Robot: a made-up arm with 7 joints. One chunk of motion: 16 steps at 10 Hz.
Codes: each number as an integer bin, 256 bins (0 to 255) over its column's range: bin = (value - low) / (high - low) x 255, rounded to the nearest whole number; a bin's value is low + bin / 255 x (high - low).
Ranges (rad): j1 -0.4..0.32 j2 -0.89..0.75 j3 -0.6..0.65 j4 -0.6..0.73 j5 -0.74..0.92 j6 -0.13..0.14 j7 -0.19..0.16
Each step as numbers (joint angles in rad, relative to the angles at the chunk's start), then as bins.
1 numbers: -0.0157 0.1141 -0.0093 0.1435 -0.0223 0.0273 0.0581
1 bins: 136 156 121 143 110 149 181
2 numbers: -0.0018 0.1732 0.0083 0.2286 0.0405 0.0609 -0.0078
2 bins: 141 165 124 159 120 180 133
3 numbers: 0.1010 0.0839 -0.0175 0.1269 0.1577 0.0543 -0.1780
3 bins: 177 151 119 139 138 174 9
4 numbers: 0.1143 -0.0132 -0.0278 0.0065 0.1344 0.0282 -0.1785
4 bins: 182 136 117 116 134 149 8
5 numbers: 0.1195 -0.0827 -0.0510 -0.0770 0.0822 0.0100 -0.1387
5 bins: 184 126 112 100 126 132 37
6 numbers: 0.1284 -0.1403 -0.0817 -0.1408 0.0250 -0.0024 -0.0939
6 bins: 187 117 106 88 118 121 70
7 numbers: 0.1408 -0.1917 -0.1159 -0.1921 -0.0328 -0.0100 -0.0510
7 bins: 192 109 99 78 109 113 101
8 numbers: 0.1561 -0.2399 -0.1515 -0.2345 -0.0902 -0.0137 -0.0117
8 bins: 197 101 91 70 100 110 130
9 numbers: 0.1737 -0.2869 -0.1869 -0.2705 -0.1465 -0.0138 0.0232
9 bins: 203 94 84 63 91 110 155
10 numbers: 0.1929 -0.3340 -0.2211 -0.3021 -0.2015 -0.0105 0.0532
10 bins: 210 86 77 57 83 113 177
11 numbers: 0.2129 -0.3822 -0.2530 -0.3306 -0.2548 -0.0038 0.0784
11 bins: 217 79 71 52 75 119 196
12 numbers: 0.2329 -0.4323 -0.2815 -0.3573 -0.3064 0.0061 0.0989
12 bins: 224 71 65 47 67 129 210
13 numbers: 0.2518 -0.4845 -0.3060 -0.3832 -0.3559 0.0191 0.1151
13 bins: 231 63 60 42 59 141 222
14 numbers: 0.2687 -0.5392 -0.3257 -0.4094 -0.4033 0.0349 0.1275
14 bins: 237 55 56 37 52 156 231
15 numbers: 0.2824 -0.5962 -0.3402 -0.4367 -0.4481 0.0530 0.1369
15 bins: 242 46 53 31 45 173 238
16 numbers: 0.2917 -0.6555 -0.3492 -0.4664 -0.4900 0.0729 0.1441
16 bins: 245 36 51 26 38 192 243
